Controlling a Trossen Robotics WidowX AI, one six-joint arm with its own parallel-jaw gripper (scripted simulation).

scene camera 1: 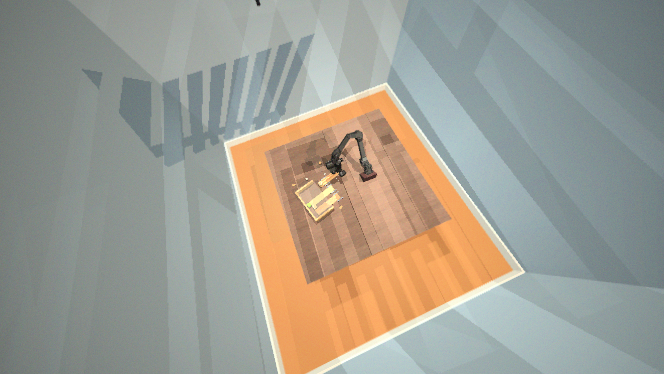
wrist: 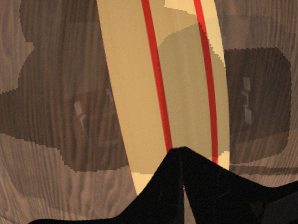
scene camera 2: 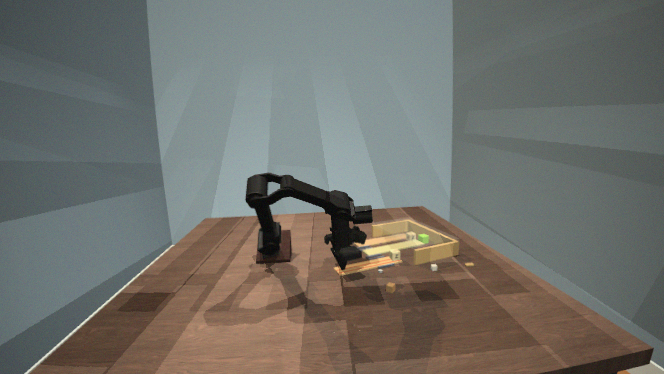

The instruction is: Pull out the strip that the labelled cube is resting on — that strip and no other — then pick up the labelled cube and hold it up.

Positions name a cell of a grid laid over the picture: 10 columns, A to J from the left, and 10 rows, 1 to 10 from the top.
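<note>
Scene camera 2 shows me my gripper (scene camera 2: F8). I see the gripper in the wrist view (wrist: F7) too.
</note>
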